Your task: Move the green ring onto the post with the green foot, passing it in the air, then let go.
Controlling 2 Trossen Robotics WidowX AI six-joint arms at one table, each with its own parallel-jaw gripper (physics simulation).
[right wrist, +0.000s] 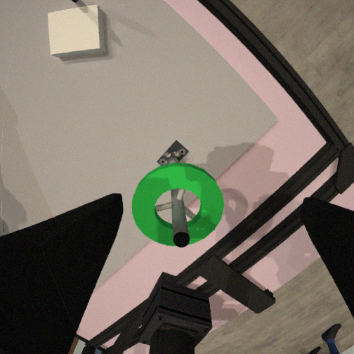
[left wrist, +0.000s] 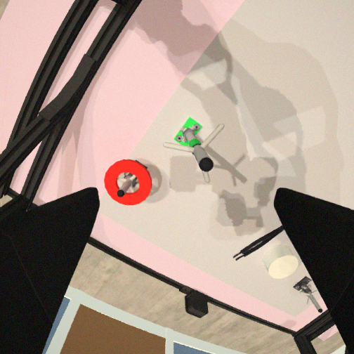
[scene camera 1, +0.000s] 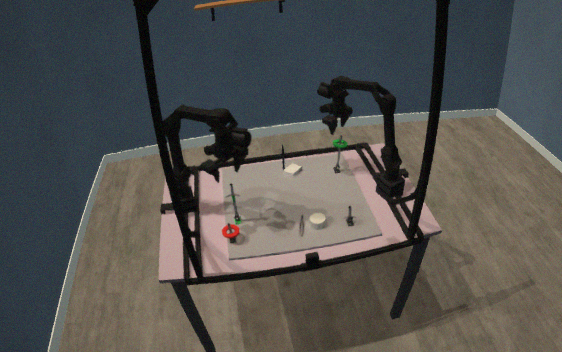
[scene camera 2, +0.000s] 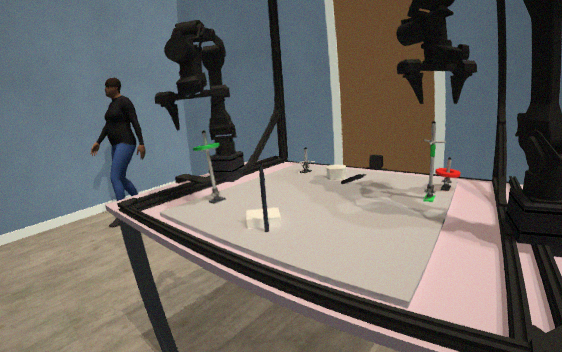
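Pixels of known places: left gripper, between the fingertips: (scene camera 1: 227, 177) (scene camera 2: 438, 103); right gripper, between the fingertips: (scene camera 1: 337, 130) (scene camera 2: 195, 128); left arm's base, origin of its link: (scene camera 1: 182, 194) (scene camera 2: 544, 197); right arm's base, origin of its link: (scene camera 1: 391, 177) (scene camera 2: 225, 154).
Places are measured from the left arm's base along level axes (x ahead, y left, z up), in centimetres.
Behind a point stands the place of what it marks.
The green ring (scene camera 1: 336, 145) @(z 8.0, x 73.3, y -1.5 cm) (scene camera 2: 200, 148) @(z 7.6, x 74.9, y 3.5 cm) (right wrist: 145, 205) sits high on a tall grey post with a dark foot, around its upper part. The post with the green foot (scene camera 1: 234, 201) @(z 3.0, x 21.1, y -17.0 cm) (scene camera 2: 431, 167) @(z 0.6, x 21.1, y -16.4 cm) (left wrist: 201, 153) stands upright with no ring on it; thin pegs stick out near its upper part. My right gripper (scene camera 1: 338, 129) @(z 12.8, x 76.0, y 3.5 cm) (scene camera 2: 199, 128) @(z 12.8, x 76.0, y 3.5 cm) (right wrist: 213, 204) is open and empty, just above the green ring; in scene camera 2 one finger blends into the dark arm. My left gripper (scene camera 1: 228, 174) @(z 15.9, x 19.6, y -17.5 cm) (scene camera 2: 438, 102) @(z 15.9, x 19.6, y -17.5 cm) (left wrist: 189, 196) is open and empty, above the post with the green foot.
A red ring (scene camera 1: 225, 232) @(z -2.6, x 13.9, y -27.5 cm) (scene camera 2: 440, 172) @(z -2.5, x 18.3, y -24.8 cm) (left wrist: 114, 182) sits on a short post beside the green-footed one. A bare short post (scene camera 1: 350, 216) @(z -3.8, x 63.8, y -36.2 cm), a round white block (scene camera 1: 317, 220) @(z -4.2, x 50.5, y -32.5 cm), black tweezers (scene camera 1: 301, 225) @(z -7.7, x 44.9, y -29.2 cm), a square white block (scene camera 1: 293, 169) @(z -5.7, x 54.6, y 6.5 cm) and an upright black rod (scene camera 1: 283, 157) @(z -0.7, x 51.4, y 11.0 cm) (scene camera 2: 264, 200) @(z -0.9, x 51.1, y 11.7 cm) stand about.
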